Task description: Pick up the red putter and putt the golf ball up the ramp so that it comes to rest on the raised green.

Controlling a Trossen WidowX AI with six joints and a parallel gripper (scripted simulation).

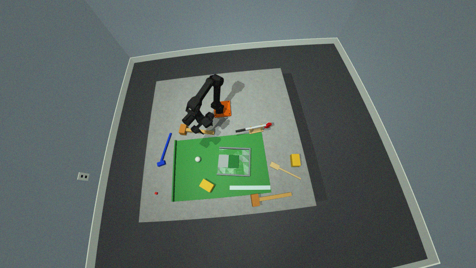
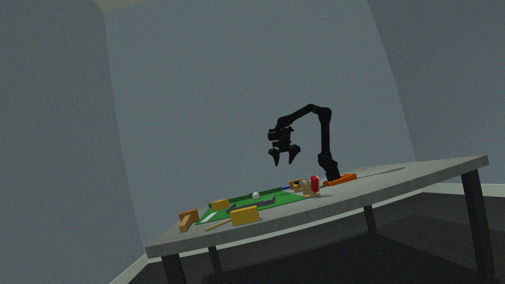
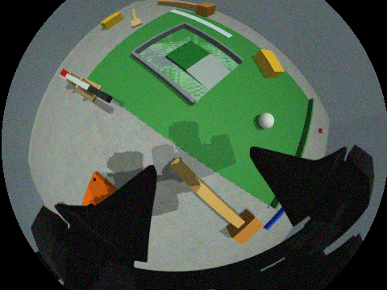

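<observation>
Now: gripper tip 37 cm to the right of the small wooden stand, 13 cm above it and 5 cm past it. Also, from my gripper tip: green mat (23 cm ahead, 16 cm below, 6 cm to the left); blue putter (39 cm to the right, 15 cm below, 9 cm ahead); white golf ball (18 cm ahead, 14 cm below, 11 cm to the right).
</observation>
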